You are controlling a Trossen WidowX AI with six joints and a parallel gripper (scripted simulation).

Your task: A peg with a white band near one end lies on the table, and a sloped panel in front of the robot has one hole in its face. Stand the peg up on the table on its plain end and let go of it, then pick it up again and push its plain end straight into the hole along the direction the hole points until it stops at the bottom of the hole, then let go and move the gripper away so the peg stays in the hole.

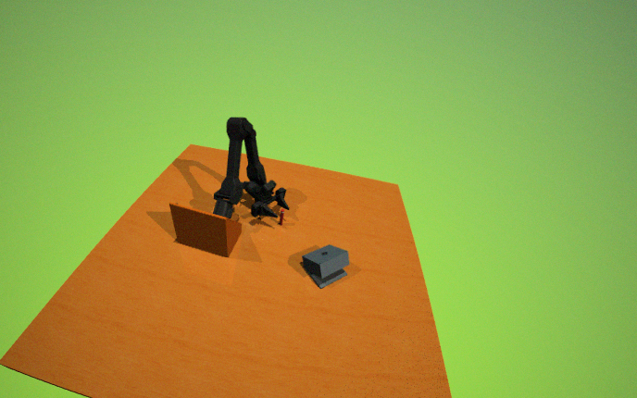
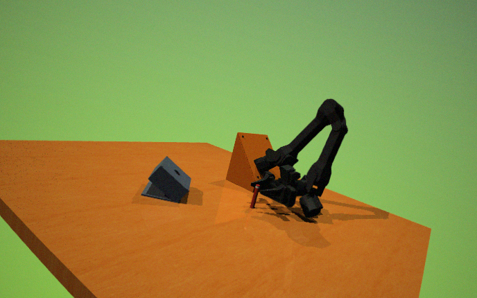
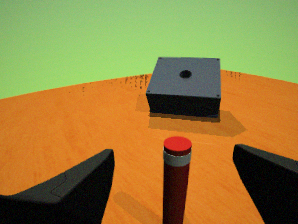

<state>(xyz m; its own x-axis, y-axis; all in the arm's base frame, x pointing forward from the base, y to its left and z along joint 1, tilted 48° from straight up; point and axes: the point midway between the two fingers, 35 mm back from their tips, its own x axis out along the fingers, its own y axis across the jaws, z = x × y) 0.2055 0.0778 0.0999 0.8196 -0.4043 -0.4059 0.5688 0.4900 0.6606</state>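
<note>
Right now my gripper tip is 1 cm above the red peg. From my gripper tip the other things lie so: grey sloped panel 18 cm ahead, 20 cm to the right, 2 cm below.
</note>
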